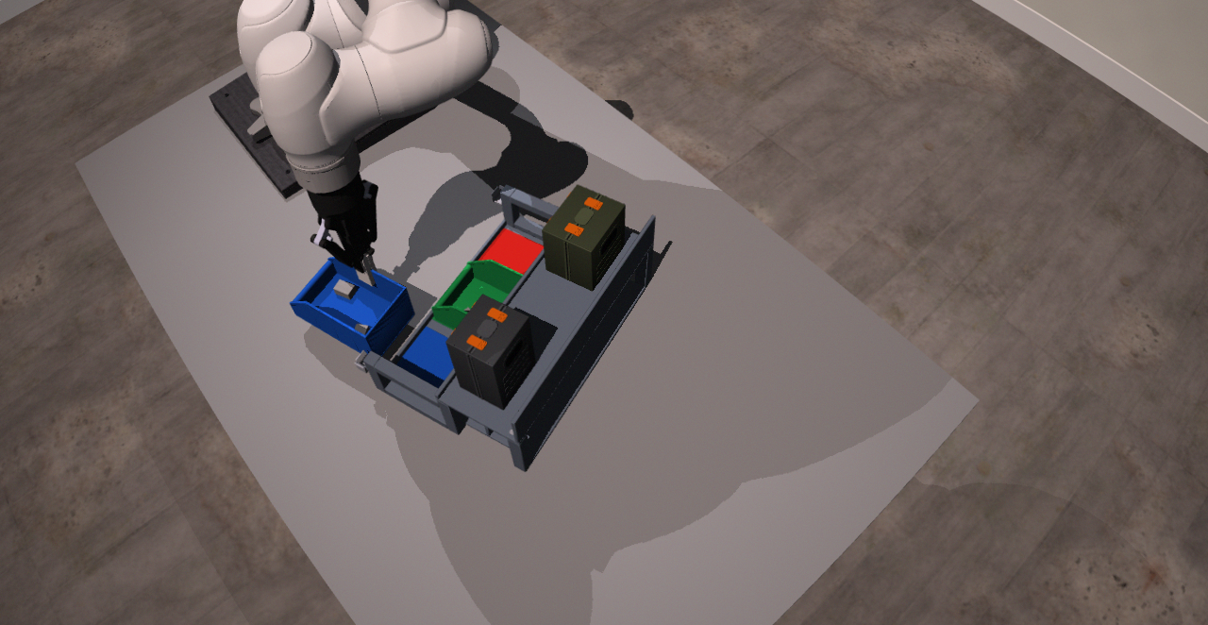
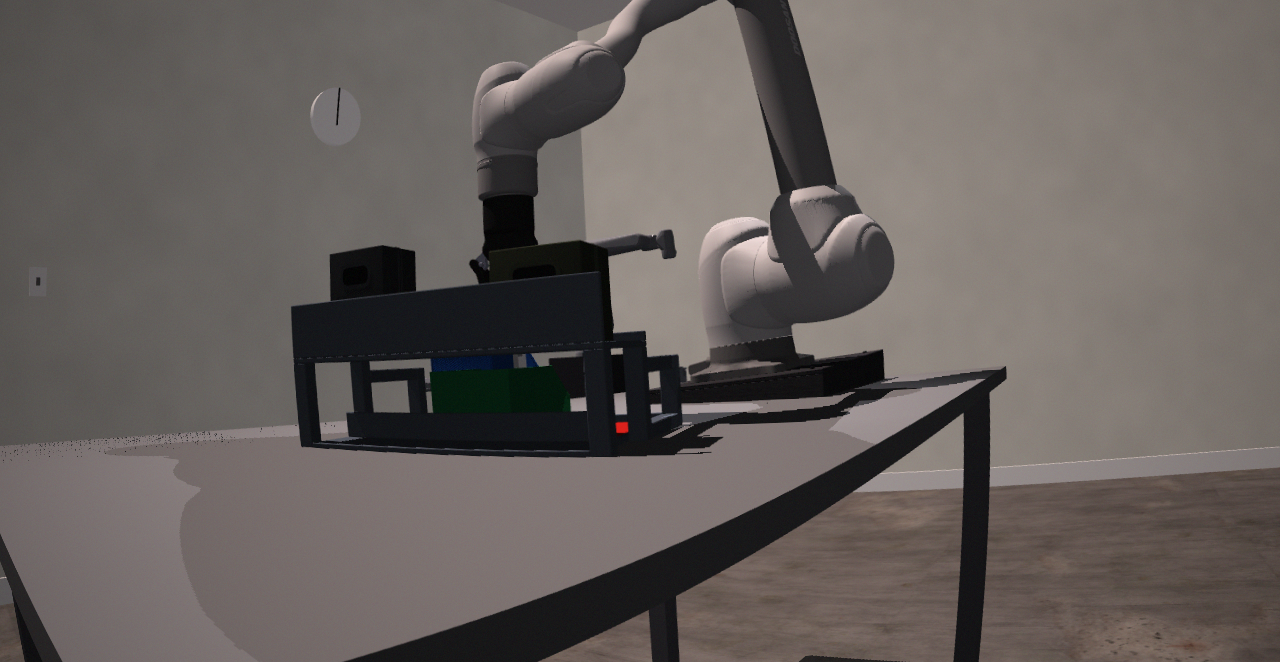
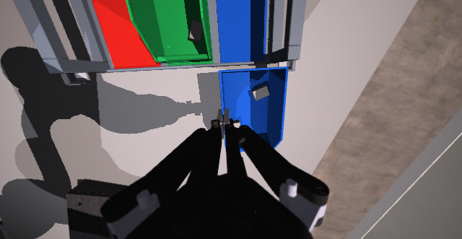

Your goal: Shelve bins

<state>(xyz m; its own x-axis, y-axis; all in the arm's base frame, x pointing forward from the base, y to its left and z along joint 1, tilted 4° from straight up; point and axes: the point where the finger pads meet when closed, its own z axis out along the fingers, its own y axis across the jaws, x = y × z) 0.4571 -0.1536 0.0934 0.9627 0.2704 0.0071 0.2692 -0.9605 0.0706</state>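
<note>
Right now the blue bin is 5 cm to the right of my hand, 4 cm below it and 1 cm ahead of it. Round my hand: olive case 25 cm to the left, 23 cm ahead, 5 cm above; then black case 28 cm ahead, 6 cm above, 3 cm to the left; then green bin 16 cm ahead, 12 cm to the left, 6 cm below.
</note>
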